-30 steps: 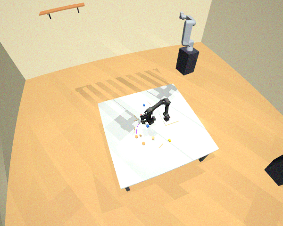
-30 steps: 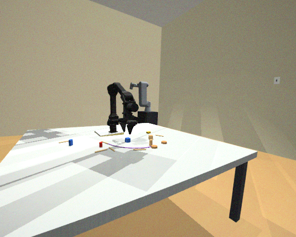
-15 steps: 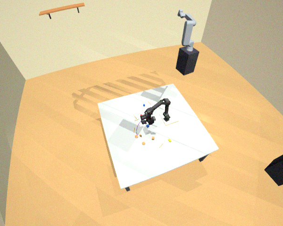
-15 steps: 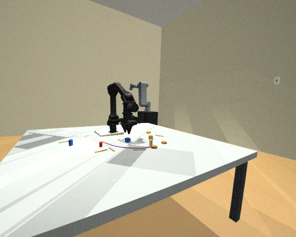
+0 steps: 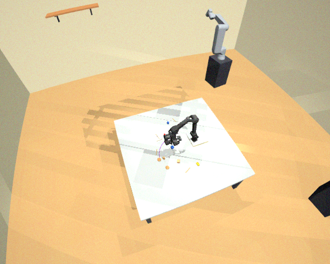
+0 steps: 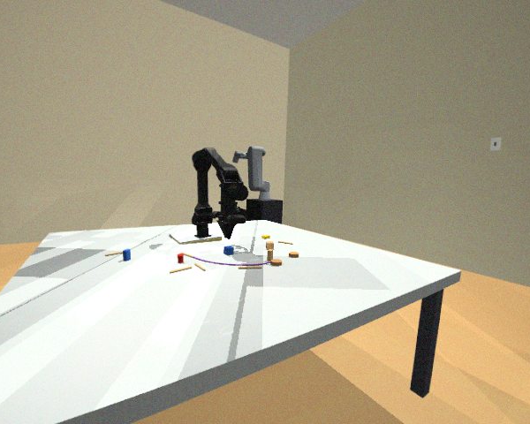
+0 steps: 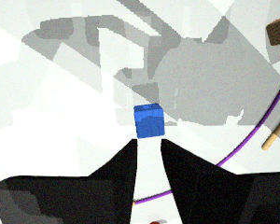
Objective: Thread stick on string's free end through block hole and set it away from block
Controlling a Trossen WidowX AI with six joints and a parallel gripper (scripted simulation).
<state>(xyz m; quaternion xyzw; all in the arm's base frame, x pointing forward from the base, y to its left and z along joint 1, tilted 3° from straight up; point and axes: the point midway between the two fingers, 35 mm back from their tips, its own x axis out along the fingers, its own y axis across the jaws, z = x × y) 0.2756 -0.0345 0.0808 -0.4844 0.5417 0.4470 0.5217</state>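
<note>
Now: gripper tip 1 cm short of the blue block and 5 cm above it. From my gripper tip the other things lie so: round wooden button: 21 cm ahead, 7 cm to the left, 6 cm below; then thin wooden stick: 5 cm behind, 14 cm to the right, 6 cm below; then red cylinder: 19 cm to the right, 5 cm below.
</note>
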